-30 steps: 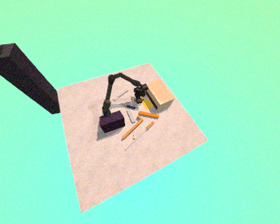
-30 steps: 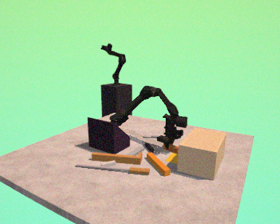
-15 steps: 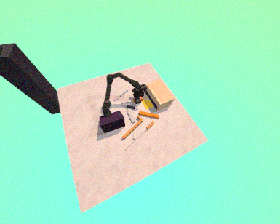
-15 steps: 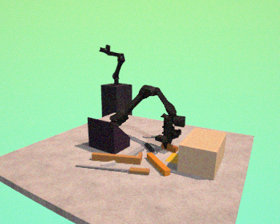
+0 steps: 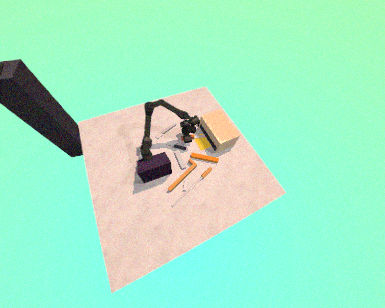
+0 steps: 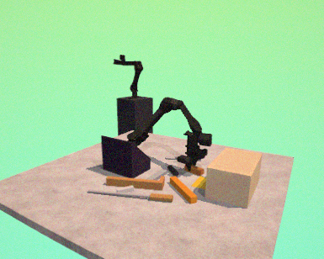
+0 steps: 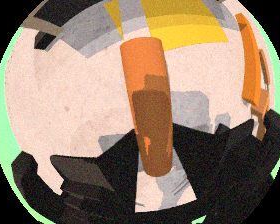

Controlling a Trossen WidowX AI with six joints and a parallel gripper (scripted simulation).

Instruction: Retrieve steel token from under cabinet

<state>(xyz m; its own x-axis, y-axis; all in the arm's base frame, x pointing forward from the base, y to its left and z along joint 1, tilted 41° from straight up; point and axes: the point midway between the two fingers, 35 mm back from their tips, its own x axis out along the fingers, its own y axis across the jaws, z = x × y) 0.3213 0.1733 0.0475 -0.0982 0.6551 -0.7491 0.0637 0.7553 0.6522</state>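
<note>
The dark-handled tool is 100 mm behind my gripper tip and 60 mm to the right of it. From my gripper tip the other things lie so: orange bar (220 mm to the right, 100 mm ahead, 10 mm above).
</note>
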